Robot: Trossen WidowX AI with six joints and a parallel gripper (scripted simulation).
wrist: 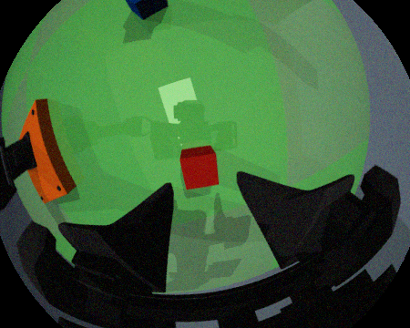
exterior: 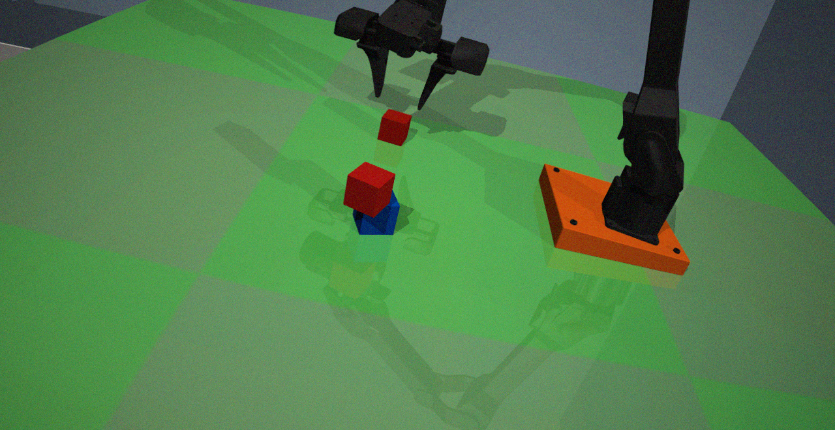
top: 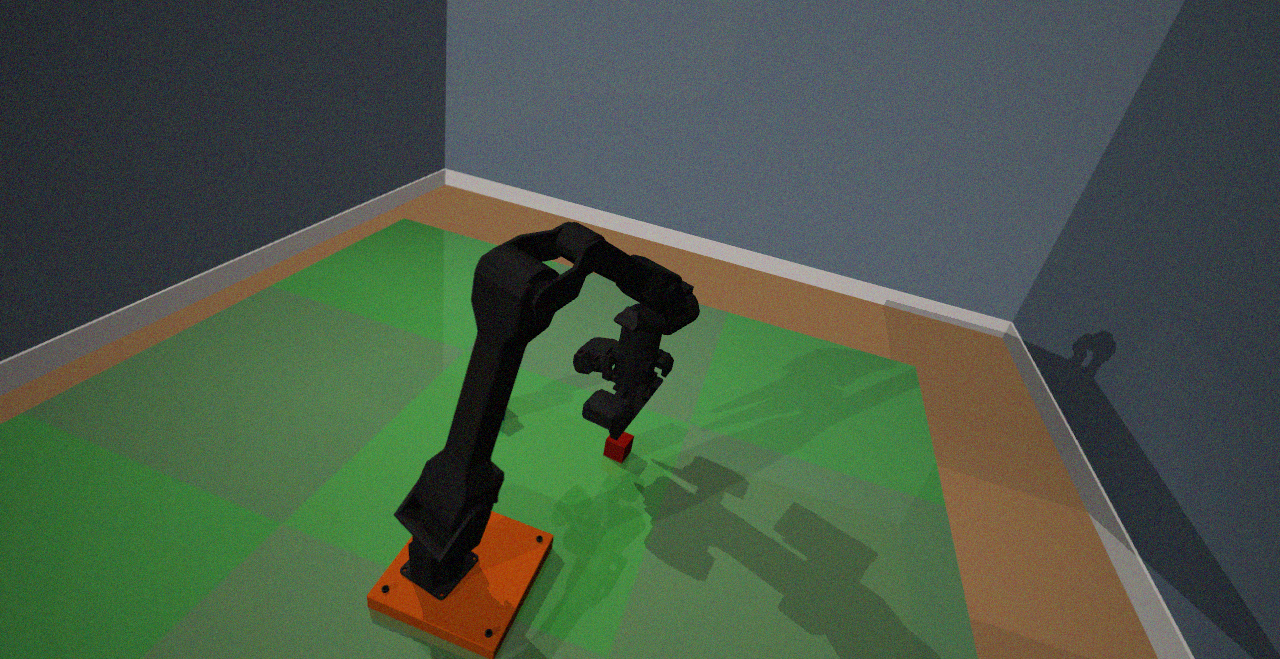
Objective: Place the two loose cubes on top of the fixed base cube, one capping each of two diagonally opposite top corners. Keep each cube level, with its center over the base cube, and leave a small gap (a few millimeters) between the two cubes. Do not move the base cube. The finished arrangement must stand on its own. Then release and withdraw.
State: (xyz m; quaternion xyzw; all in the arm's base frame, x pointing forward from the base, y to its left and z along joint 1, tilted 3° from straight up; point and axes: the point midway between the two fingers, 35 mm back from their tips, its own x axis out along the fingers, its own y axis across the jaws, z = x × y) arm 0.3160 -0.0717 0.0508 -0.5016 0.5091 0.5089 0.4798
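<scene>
Now: the blue base cube 210 mm to the left of my gripper tip, 40 mm behind it and 30 mm below it.
</scene>
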